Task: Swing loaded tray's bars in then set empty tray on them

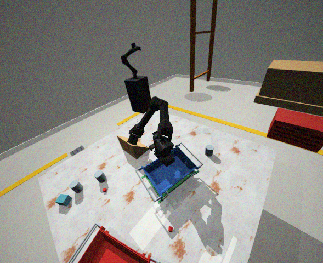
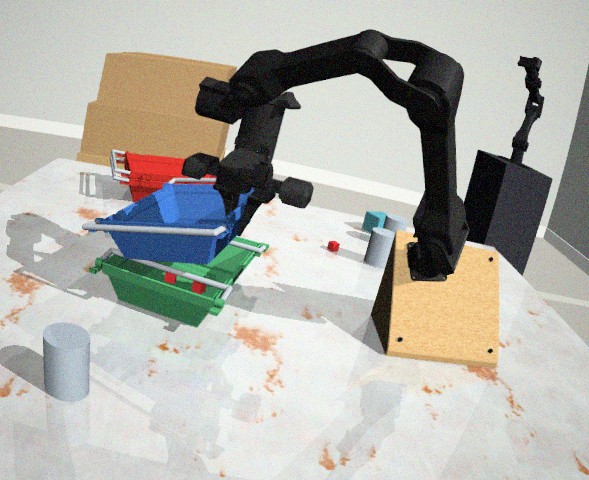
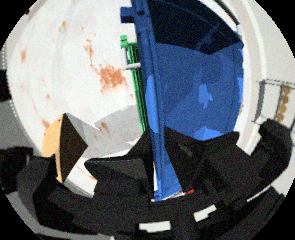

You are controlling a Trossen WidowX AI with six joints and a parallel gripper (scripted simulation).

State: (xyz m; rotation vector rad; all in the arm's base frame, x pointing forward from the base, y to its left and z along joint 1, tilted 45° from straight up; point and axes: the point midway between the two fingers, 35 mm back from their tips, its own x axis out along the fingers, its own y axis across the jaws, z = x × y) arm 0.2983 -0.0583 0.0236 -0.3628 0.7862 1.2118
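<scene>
My gripper tip is 7 cm short of the blue tray, 3 cm to the left of it and 2 cm below it. Round my gripper tip: teal block: 50 cm to the right, 42 cm behind, 9 cm below.
</scene>
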